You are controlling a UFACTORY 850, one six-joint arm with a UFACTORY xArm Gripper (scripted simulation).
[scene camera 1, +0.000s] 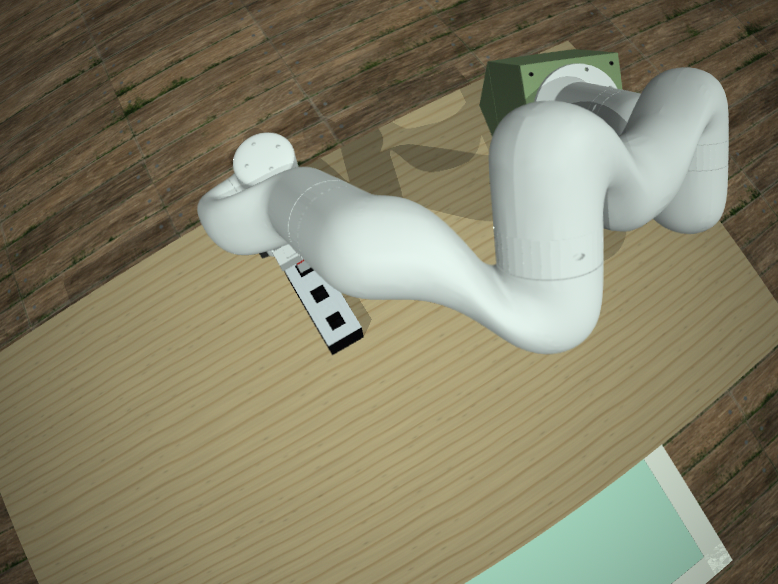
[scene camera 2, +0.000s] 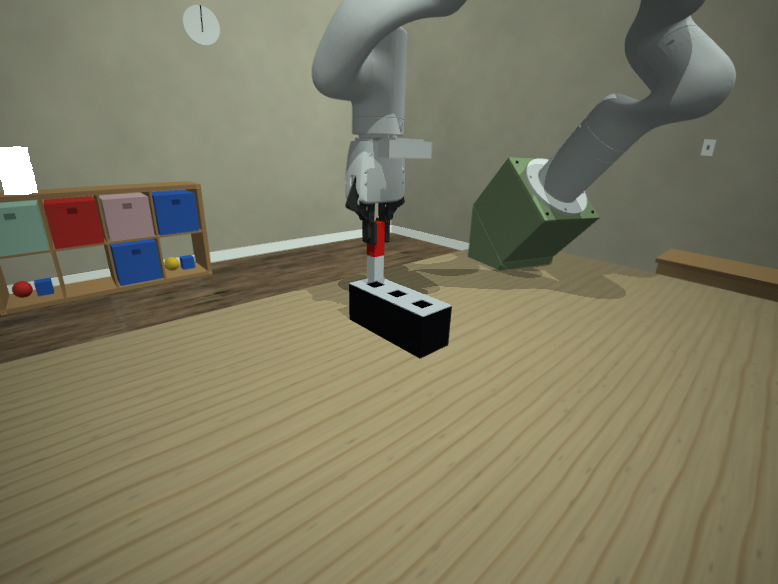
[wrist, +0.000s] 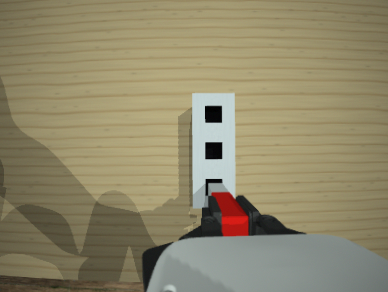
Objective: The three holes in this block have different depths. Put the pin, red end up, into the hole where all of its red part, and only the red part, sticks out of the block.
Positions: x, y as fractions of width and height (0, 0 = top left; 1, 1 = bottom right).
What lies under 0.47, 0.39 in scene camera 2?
My gripper.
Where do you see a pin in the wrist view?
0.61, 0.76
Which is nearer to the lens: the black block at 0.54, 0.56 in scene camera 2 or the pin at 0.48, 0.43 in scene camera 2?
The black block.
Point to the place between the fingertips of my gripper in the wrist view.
0.58, 0.72
